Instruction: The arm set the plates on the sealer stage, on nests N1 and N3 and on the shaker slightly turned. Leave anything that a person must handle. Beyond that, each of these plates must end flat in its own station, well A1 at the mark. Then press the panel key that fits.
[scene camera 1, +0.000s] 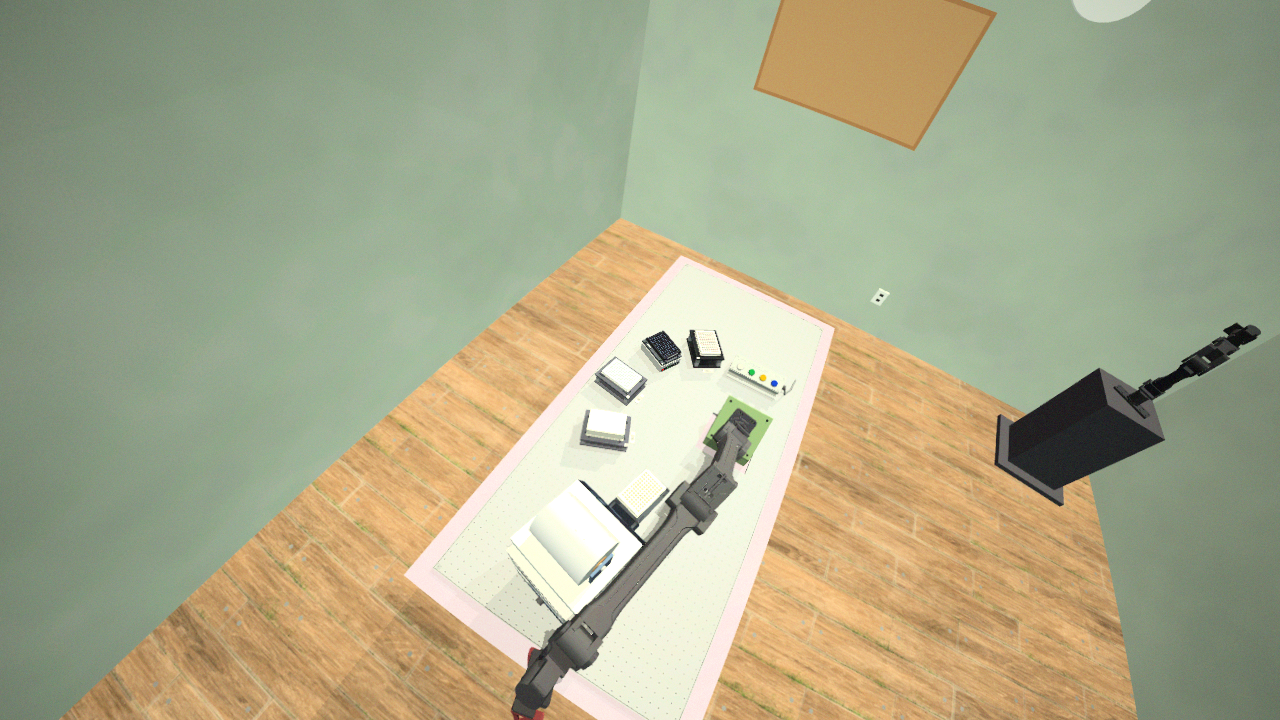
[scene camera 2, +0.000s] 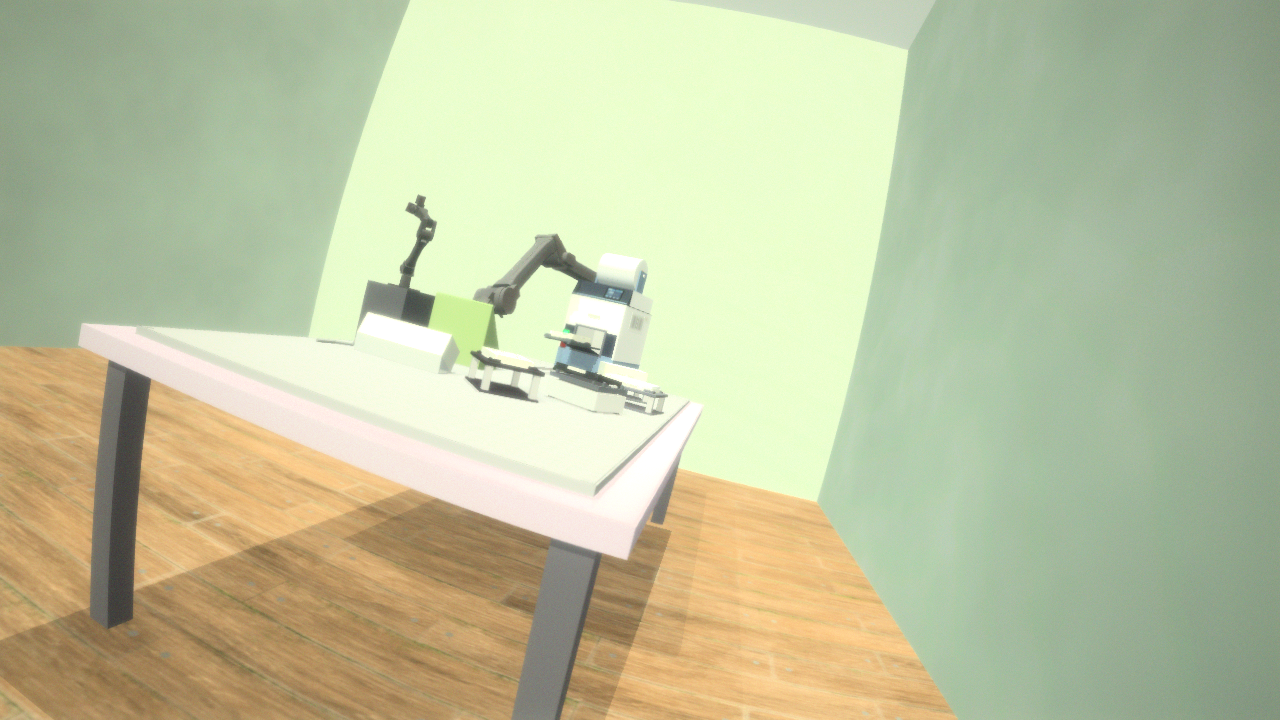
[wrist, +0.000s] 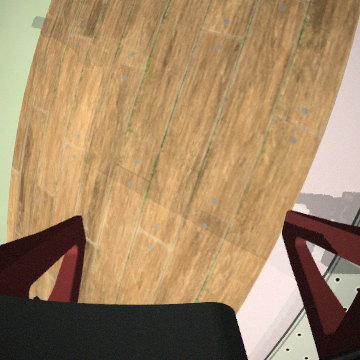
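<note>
My gripper (scene camera 1: 528, 687) (wrist: 187, 226) is open and empty, past the table's near short edge in scene camera 1, beyond the sealer; scene camera 2 hides it. The white sealer (scene camera 1: 572, 546) (scene camera 2: 608, 317) has a pale plate (scene camera 1: 641, 494) at its stage. A white-topped plate (scene camera 1: 606, 426) and another (scene camera 1: 620, 375) sit on grey stations. A black-topped plate (scene camera 1: 662, 347) and a pale, dotted plate (scene camera 1: 705, 342) sit on stations farther away. The panel (scene camera 1: 759, 377) (scene camera 2: 405, 342) shows green, yellow and blue keys in scene camera 1. Station labels, A1 marks and slight turns are too small to read.
The arm's green base plate (scene camera 1: 759, 424) stands beside the panel, and its links pass close beside the sealer. The table's pink rim (scene camera 1: 756, 573) (scene camera 2: 358, 447) runs around the perforated board. A second dark arm stands on a black pedestal (scene camera 1: 1078, 434) away from the table.
</note>
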